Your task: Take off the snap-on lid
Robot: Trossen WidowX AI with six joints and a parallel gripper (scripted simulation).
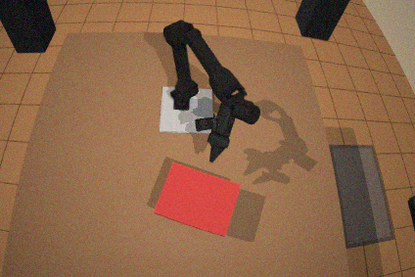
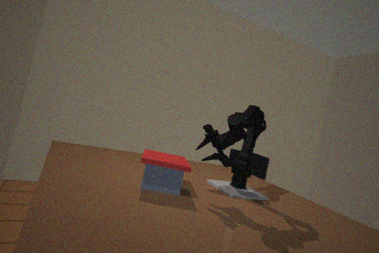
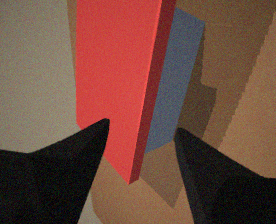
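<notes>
My gripper tip is 12 cm short of the lid, 4 cm to the left of it and 4 cm above it. Round my gripper tip: storage box (12 cm ahead, 9 cm below, 4 cm to the right).
</notes>
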